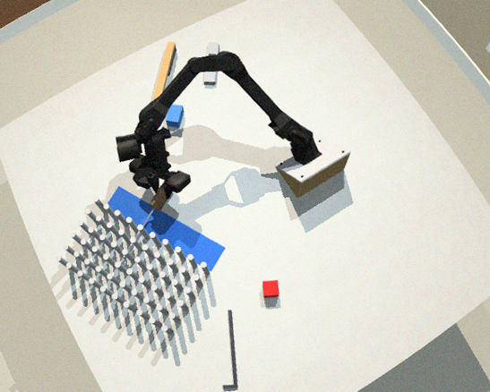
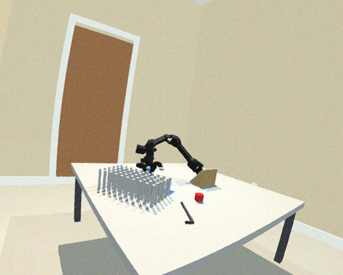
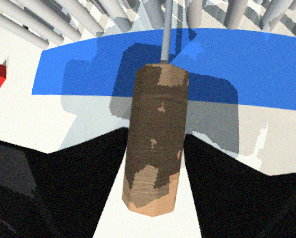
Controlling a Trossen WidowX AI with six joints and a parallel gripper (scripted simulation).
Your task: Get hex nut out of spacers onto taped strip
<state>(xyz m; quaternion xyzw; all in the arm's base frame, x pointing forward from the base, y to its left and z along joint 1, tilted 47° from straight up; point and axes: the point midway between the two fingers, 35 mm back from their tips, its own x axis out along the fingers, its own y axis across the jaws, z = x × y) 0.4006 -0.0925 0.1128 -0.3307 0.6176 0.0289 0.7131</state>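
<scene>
Now: the blue taped strip 7 cm to the left of my gripper tip, 5 cm ahead of it and 4 cm below it. The rest, counted from my gripper tip: blue cube (21 cm to the right, 16 cm behind, 2 cm below); grey block (36 cm behind, 33 cm to the right, 2 cm below); red cube (39 cm to the left, 11 cm behind, 2 cm below).
</scene>
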